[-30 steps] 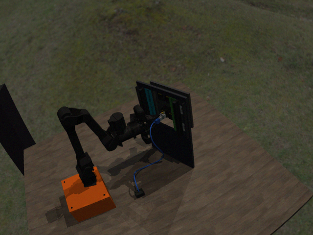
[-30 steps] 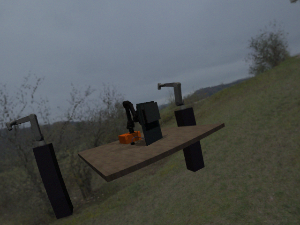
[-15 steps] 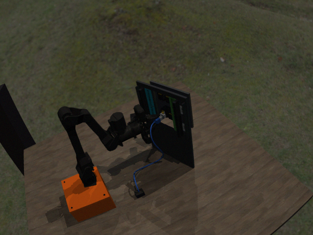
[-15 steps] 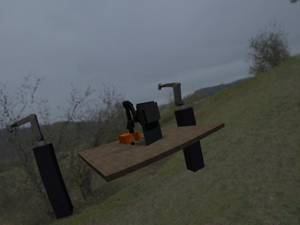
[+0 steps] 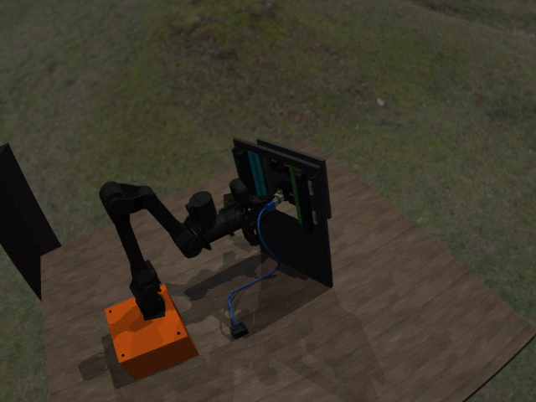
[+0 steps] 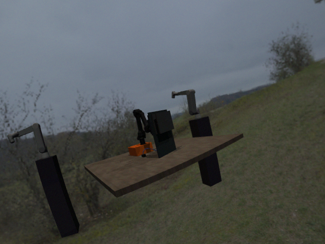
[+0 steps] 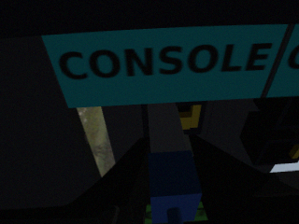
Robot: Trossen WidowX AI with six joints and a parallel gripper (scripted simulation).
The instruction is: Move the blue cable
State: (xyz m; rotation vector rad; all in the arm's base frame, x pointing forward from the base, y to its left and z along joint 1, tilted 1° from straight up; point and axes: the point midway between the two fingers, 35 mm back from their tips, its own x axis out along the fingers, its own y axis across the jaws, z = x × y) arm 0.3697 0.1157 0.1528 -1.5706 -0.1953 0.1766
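Now: the blue plug right at my gripper tip. The rest, counted from my gripper tip: black anchor block 190 mm behind, 200 mm to the right, 240 mm below.
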